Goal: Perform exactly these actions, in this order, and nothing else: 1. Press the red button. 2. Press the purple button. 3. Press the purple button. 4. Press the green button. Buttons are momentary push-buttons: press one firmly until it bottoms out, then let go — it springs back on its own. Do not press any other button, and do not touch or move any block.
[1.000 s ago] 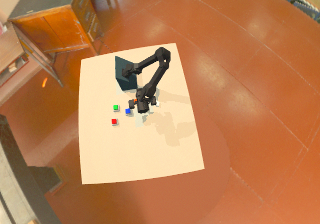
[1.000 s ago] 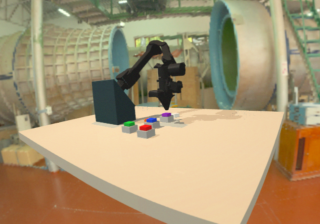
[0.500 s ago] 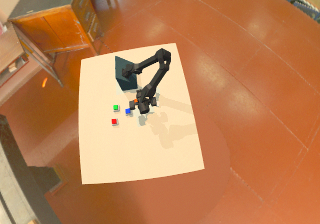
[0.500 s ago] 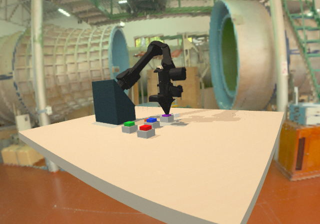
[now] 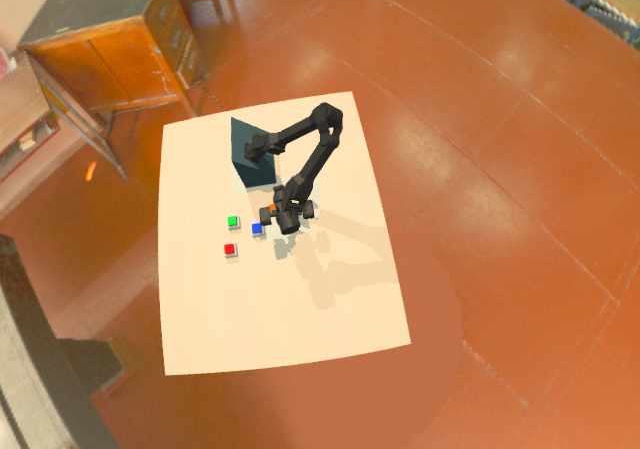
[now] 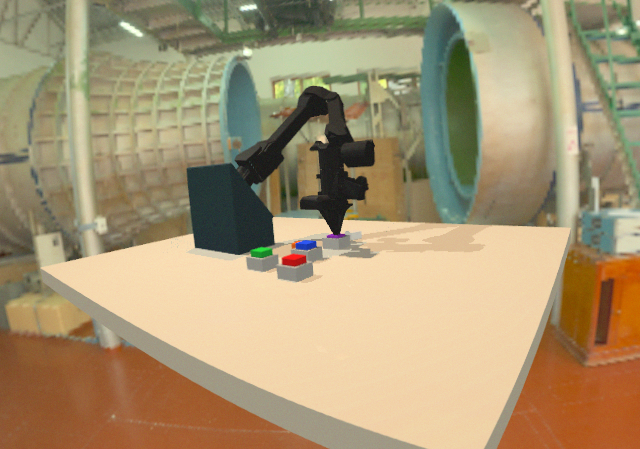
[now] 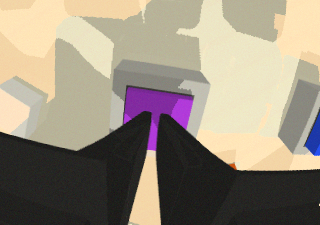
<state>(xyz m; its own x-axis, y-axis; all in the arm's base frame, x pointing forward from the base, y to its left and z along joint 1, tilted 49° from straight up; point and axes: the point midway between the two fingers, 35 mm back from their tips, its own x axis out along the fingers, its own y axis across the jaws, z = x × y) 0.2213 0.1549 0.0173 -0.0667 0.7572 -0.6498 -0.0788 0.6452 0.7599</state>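
Now: gripper tip 10 mm above the purple button. From my gripper tip the other things lie so: blue button: 120 mm to the right, 20 mm ahead; then green button: 220 mm to the right, 20 mm behind; then white block: 100 mm to the left, 30 mm behind, 20 mm below.
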